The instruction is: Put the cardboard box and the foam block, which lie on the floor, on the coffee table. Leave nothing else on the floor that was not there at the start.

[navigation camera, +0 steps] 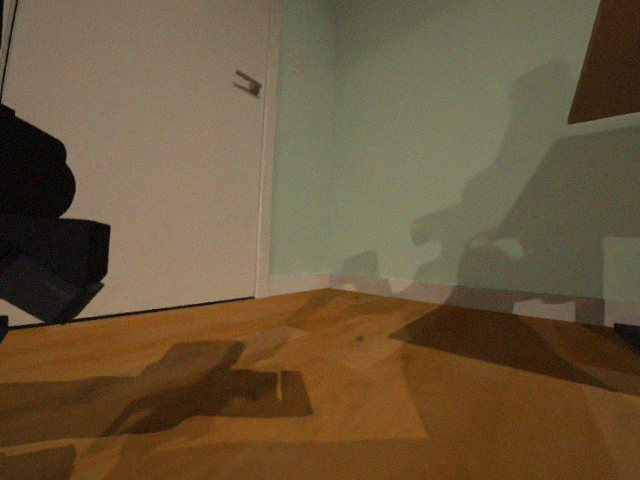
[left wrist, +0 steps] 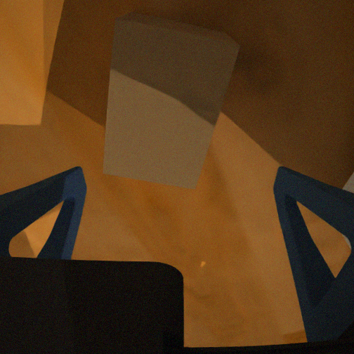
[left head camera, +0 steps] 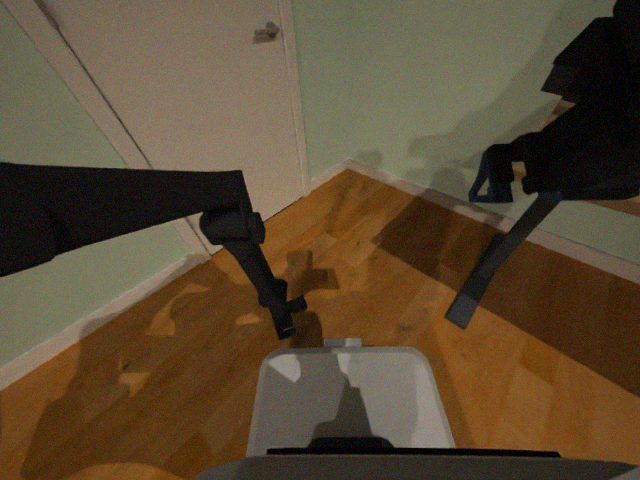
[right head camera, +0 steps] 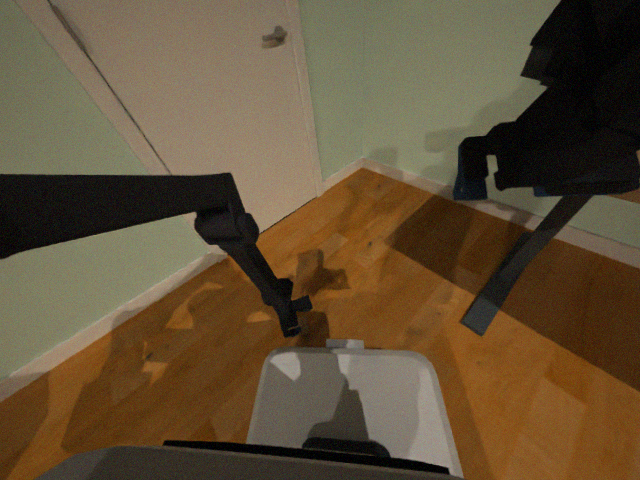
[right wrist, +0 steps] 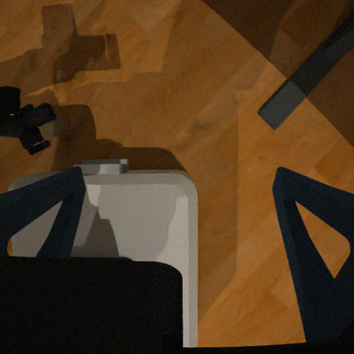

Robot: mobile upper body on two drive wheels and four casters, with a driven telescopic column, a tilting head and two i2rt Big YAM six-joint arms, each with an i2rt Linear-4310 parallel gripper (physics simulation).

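Frame: origin at the left arm's base, x right, y down, z ahead, level; millimetres.
Seen in the pictures: left gripper, fingertip midpoint: [left head camera: 285, 326] [right head camera: 292, 325]; right gripper, fingertip midpoint: [left head camera: 504, 197] [right head camera: 493, 193].
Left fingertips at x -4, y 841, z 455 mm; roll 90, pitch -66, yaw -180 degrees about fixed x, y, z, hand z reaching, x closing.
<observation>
A point is followed by its place in that frame.
A plain tan block [left wrist: 160, 115], apparently the cardboard box, lies on the floor in the left wrist view, beyond the fingertips and partly in shadow. My left gripper [left wrist: 179, 177] [left head camera: 286, 330] @(y 841, x -4, z 455 mm) [right head camera: 292, 329] @(y 841, x -4, z 455 mm) is open and low over the floor, with no object between its fingers. The block is not visible in the head views. My right gripper [right wrist: 178, 177] [left head camera: 519, 196] @(y 127, x 449, z 356 mm) [right head camera: 506, 192] @(y 127, x 449, z 356 mm) is open and empty, high at the right. I cannot make out the foam block. Small tan parts of what looks like the coffee table [left head camera: 622, 206] @(y 218, x 750, z 428 mm) [right head camera: 631, 197] @(y 220, x 734, z 443 mm) show behind the right gripper.
My pale base [left head camera: 403, 392] @(y 664, x 383, z 196 mm) [right head camera: 408, 392] @(y 663, x 396, z 210 mm) [right wrist: 145, 215] is close to the left gripper. A long dark grey bar [left head camera: 465, 307] [right head camera: 483, 312] [right wrist: 282, 107] reaches along the floor at the right. A door [left head camera: 180, 77] @(y 90, x -338, z 1099 mm) [right head camera: 196, 77] @(y 64, x -319, z 1118 mm) [navigation camera: 155, 155] @(y 413, x -274, z 1166 mm) and green walls meet the floor ahead.
</observation>
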